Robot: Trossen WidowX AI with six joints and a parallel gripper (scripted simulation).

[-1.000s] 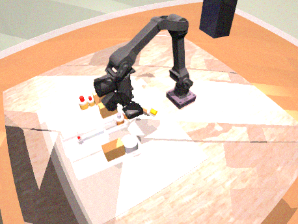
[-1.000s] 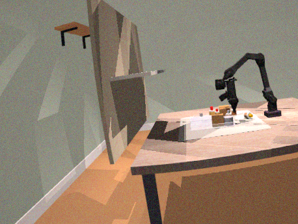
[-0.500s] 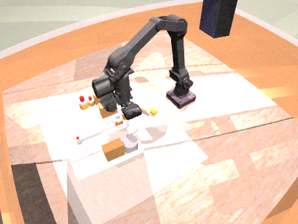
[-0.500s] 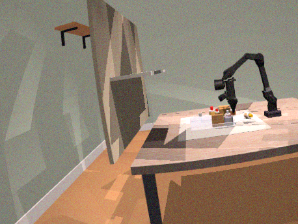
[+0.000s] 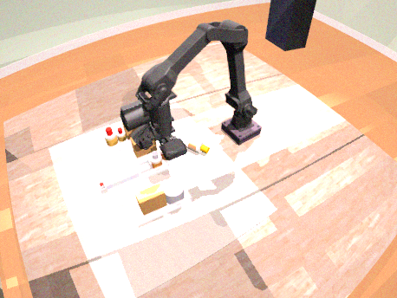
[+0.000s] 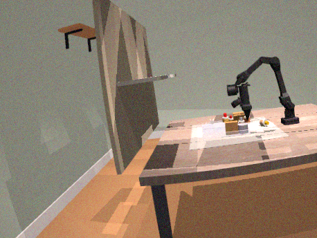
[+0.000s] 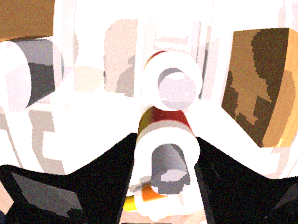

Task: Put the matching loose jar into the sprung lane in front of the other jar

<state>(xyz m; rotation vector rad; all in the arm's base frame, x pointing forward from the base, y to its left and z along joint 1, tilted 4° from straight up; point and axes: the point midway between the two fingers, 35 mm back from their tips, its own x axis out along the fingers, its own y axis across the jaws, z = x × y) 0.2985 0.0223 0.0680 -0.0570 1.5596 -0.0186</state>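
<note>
Now: gripper tip 130 mm to the right of the grey cylinder, 40 mm short of it and 30 mm above it. Round my gripper tip: pusher lane: 170 mm ahead, 40 mm below, 30 mm to the left; red mark: 220 mm ahead, 40 mm to the left, 20 mm above.
</note>
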